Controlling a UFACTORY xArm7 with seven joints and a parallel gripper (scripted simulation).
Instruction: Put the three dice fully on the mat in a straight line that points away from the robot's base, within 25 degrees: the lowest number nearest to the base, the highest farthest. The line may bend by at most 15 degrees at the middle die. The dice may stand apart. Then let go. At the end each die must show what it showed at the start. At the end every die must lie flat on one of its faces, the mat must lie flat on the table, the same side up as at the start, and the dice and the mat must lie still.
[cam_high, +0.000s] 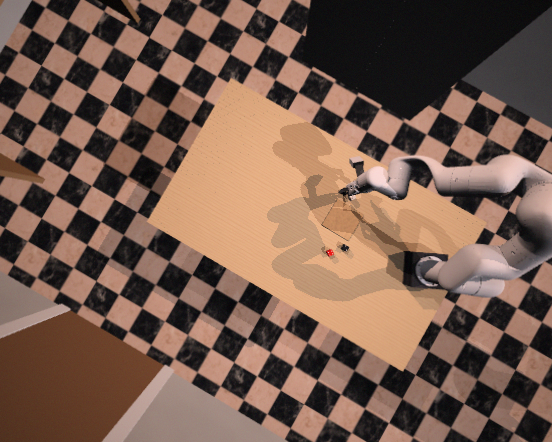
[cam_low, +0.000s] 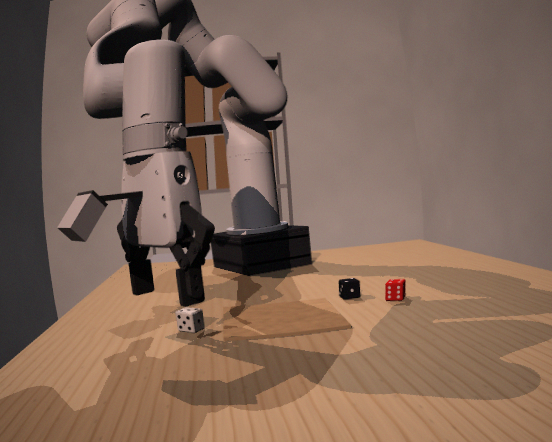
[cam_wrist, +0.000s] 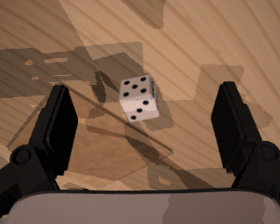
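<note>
The white die is 40 mm below my hand, 20 mm to the left of it and 20 mm behind it. The rest, counted from my hand: thin mat (140 mm to the left, 50 mm below, 20 mm behind); then red die (300 mm to the left, 40 mm below, 30 mm behind); then black die (250 mm to the left, 80 mm behind, 40 mm below).
</note>
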